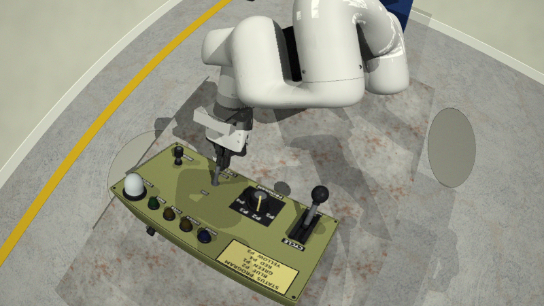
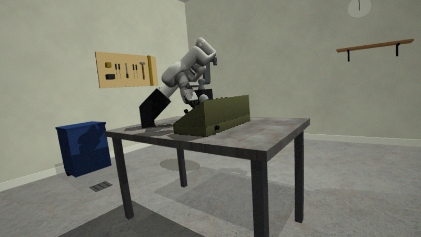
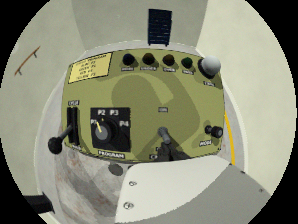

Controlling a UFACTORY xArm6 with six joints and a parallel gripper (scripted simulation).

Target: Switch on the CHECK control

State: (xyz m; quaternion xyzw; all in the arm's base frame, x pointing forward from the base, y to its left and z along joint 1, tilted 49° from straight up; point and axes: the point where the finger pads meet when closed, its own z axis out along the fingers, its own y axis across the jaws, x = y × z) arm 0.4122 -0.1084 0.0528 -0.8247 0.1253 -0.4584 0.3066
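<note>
My gripper is now 70 mm to the right of the olive console, 70 mm short of it and 40 mm above it. From my hand the other things lie so: program dial: 130 mm to the left, 40 mm ahead, 10 mm below; ball-topped cycle lever: 240 mm to the left, 10 mm below, 10 mm behind; grey toggle lever: 40 mm ahead, 20 mm below.
</note>
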